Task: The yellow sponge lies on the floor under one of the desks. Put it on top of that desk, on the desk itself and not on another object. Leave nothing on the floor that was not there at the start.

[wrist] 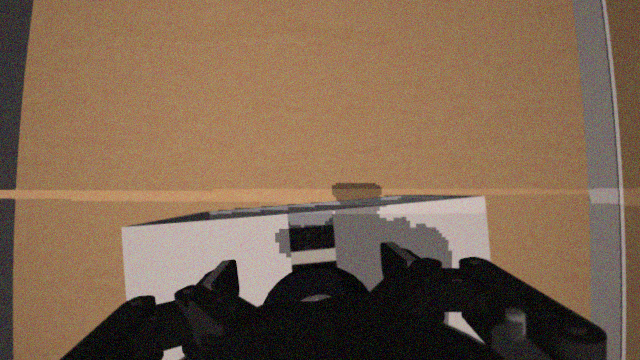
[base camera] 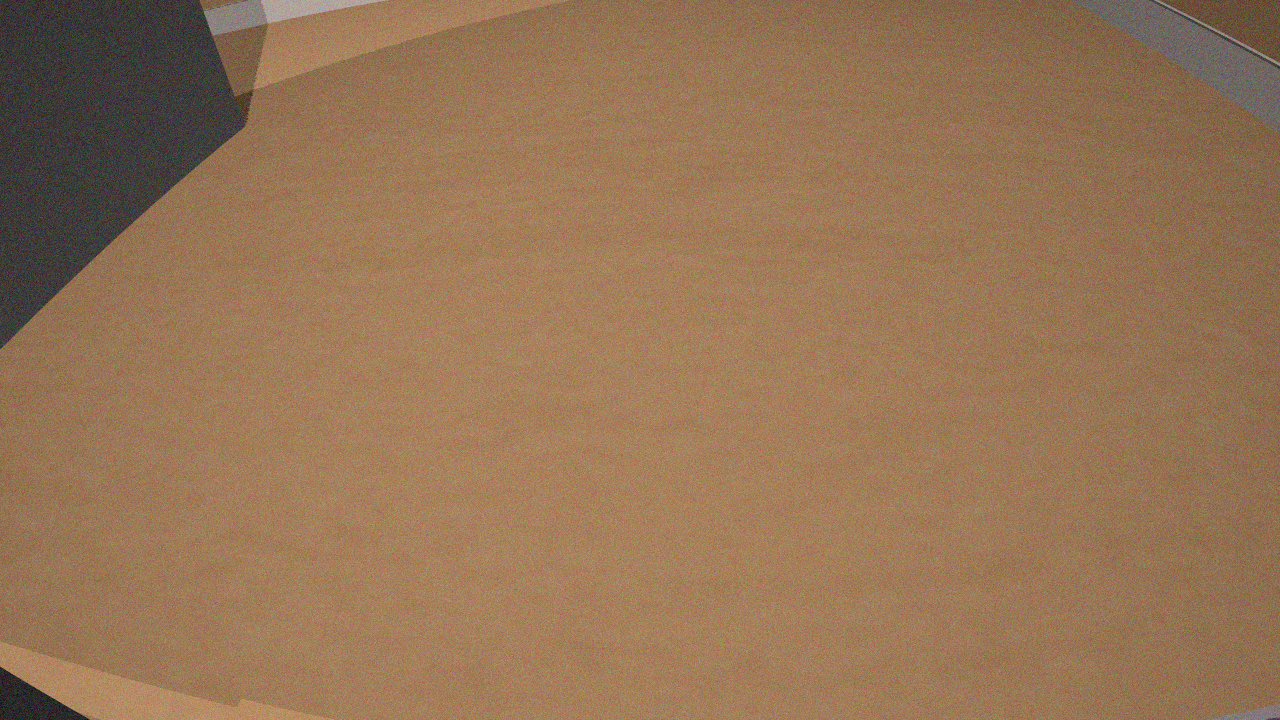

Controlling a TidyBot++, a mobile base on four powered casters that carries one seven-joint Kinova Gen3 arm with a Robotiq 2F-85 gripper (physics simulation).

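Frame: origin at the arm's base, x back, y right, z up, level; millimetres.
Seen in the pictures: gripper, fingertip midpoint: (wrist: 310, 267).
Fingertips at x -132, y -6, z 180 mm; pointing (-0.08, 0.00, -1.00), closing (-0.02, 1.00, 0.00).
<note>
A point is followed by its place in that frame.
My gripper (wrist: 310, 267) {z 180, x -132, y -6 mm} is open, with nothing between its fingers. In the wrist view it hangs over the white top of my own mobile base (wrist: 200, 250) {z -14, x -113, y -147 mm}. The gripper does not show in the base camera view. The yellow sponge does not show in either view. No desk top can be made out in either view.
A dark grey upright surface (base camera: 98, 125) {z -252, x -861, y -768 mm} stands at the upper left of the base camera view, and a dark strip (wrist: 12, 90) {z -368, x -526, y -796 mm} runs along the left edge of the wrist view. A grey baseboard (base camera: 1190, 62) {z -379, x -1208, y 989 mm} (wrist: 600, 125) {z -348, x -307, y 915 mm} runs along the wall on the right. The wooden floor (base camera: 644, 358) {z -396, x -486, y -23 mm} (wrist: 300, 100) {z -396, x -441, y 5 mm} lies between them.
</note>
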